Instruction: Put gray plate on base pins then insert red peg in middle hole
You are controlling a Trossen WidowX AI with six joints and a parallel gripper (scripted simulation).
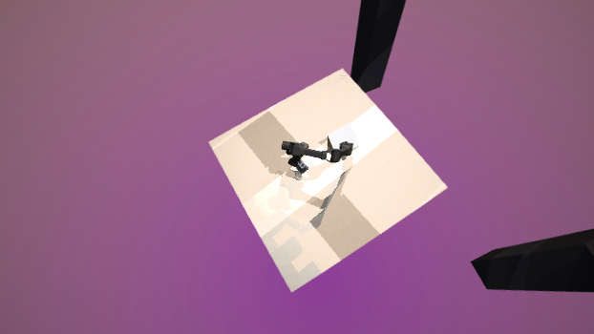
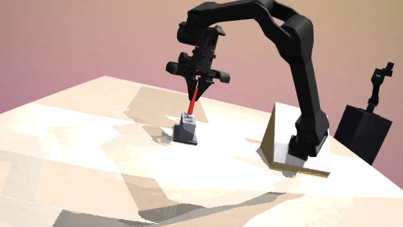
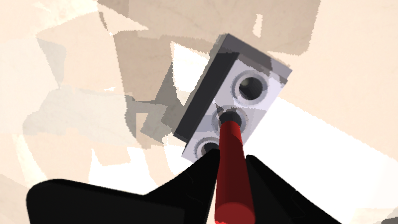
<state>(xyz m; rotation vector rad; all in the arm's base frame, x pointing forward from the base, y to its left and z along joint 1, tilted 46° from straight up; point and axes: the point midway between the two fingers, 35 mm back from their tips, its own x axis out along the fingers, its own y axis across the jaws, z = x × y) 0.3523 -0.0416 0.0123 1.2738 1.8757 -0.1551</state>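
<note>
Right now the red peg is right at my gripper tip. From my gripper tip the other things lie so: gray plate 70 mm below.
</note>
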